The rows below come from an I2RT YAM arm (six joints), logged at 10 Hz.
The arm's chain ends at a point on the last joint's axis. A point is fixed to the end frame.
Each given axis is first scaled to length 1.
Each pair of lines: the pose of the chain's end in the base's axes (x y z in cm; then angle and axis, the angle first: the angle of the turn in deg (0 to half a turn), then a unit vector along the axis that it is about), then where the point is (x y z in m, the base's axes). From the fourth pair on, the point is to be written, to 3 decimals.
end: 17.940 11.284 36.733 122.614 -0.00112 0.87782 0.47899
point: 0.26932 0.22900 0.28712
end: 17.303 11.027 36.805 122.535 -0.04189 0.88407 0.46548
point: 0.26012 0.22553 0.28352
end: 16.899 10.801 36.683 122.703 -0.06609 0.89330 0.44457
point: 0.25498 0.21980 0.27671
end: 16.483 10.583 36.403 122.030 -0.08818 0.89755 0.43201
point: 0.251 0.215 0.272
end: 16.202 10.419 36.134 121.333 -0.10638 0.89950 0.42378
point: 0.249 0.212 0.268
